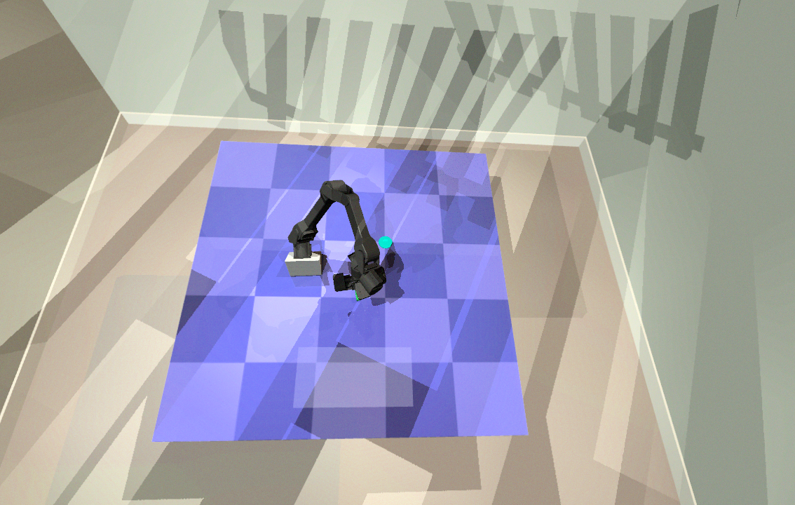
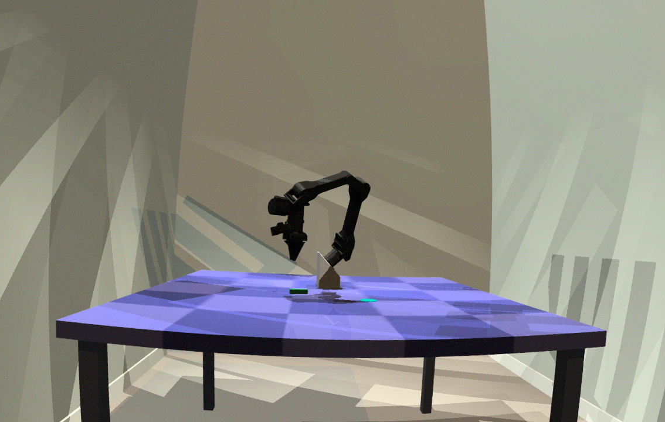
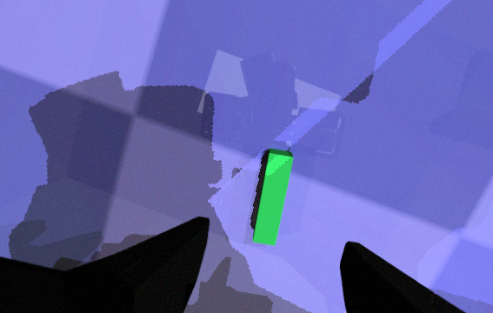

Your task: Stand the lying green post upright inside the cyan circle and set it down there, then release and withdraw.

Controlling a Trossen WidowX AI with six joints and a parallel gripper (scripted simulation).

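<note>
Right now the green post is 110 mm below my gripper tip, 30 mm to the left of it and 10 mm behind it. From my gripper tip the other things lie so: cyan circle (250 mm to the left, 140 mm ahead, 120 mm below).
</note>
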